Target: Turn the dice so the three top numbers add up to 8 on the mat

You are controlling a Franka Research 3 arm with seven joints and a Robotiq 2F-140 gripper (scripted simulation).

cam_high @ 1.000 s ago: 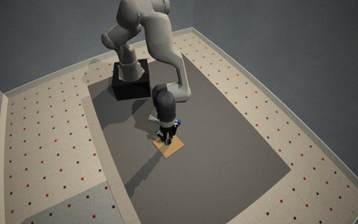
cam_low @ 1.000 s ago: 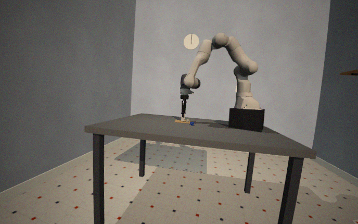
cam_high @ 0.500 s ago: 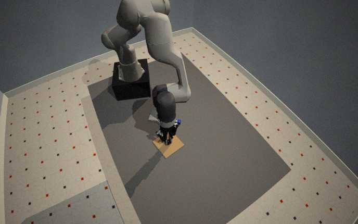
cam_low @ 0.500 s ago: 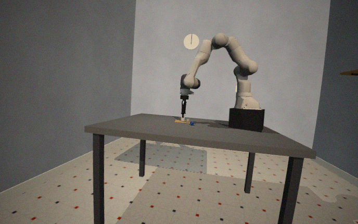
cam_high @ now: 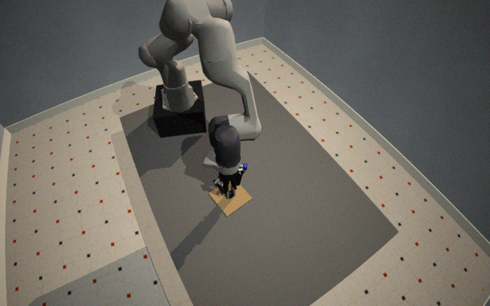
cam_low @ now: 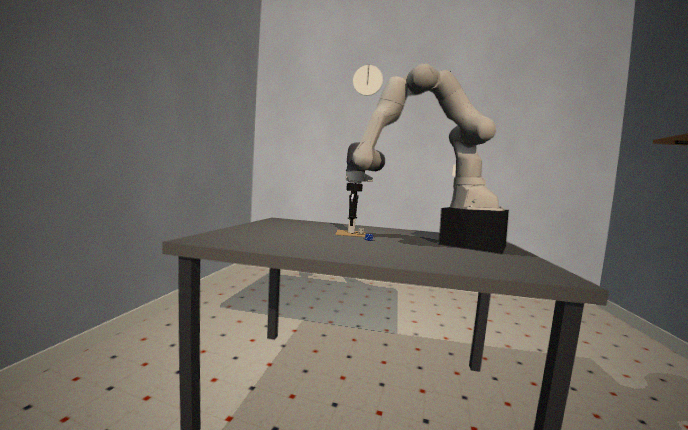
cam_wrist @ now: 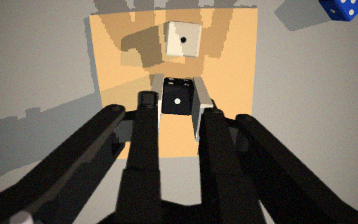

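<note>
The black die lies 20 mm below my hand. Round my hand: blue die 110 mm behind, 120 mm to the left, 30 mm below; then white die 50 mm behind, 10 mm to the right, 20 mm below; then tan mat 40 mm below.
</note>
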